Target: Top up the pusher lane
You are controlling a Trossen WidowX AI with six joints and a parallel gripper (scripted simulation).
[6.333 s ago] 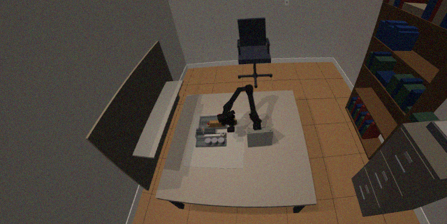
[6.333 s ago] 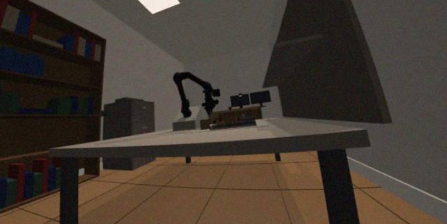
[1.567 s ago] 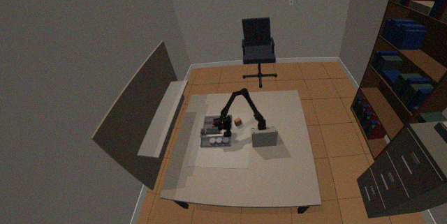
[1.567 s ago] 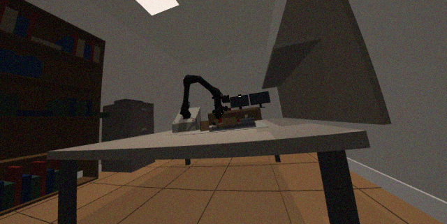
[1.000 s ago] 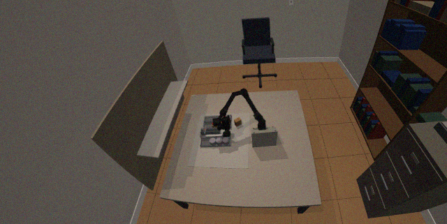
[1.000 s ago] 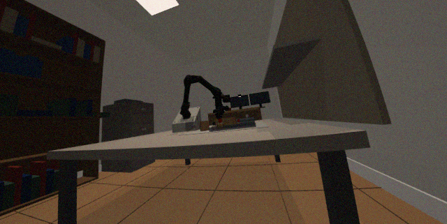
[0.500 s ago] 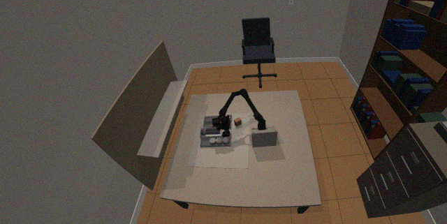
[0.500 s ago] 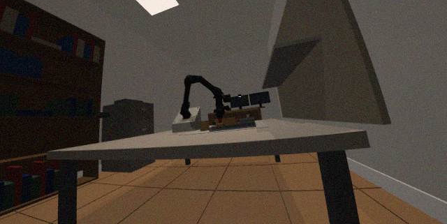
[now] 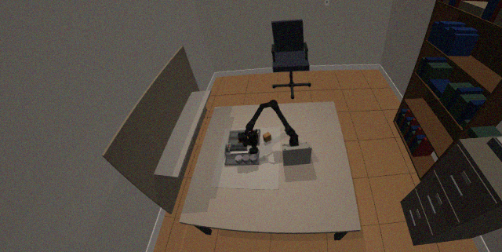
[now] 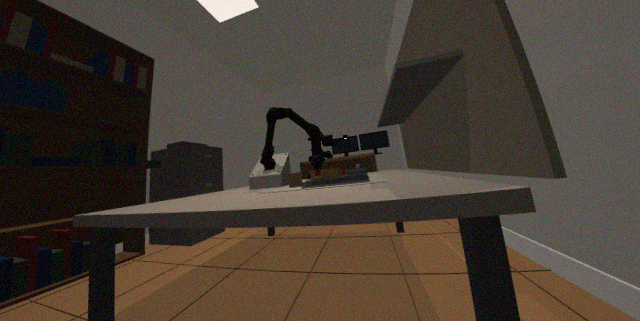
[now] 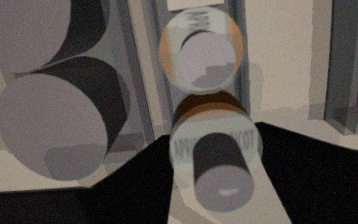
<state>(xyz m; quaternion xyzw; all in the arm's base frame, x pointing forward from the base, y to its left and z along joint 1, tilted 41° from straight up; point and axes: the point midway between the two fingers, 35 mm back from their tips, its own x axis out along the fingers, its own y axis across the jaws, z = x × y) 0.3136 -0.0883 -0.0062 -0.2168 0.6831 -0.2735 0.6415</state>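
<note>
Right now my gripper tip is 150 mm short of the grey lane unit, 30 mm to the left of it and 30 mm above it. Also, from my gripper tip: brown block 130 mm to the right, 100 mm behind, 10 mm below.
</note>
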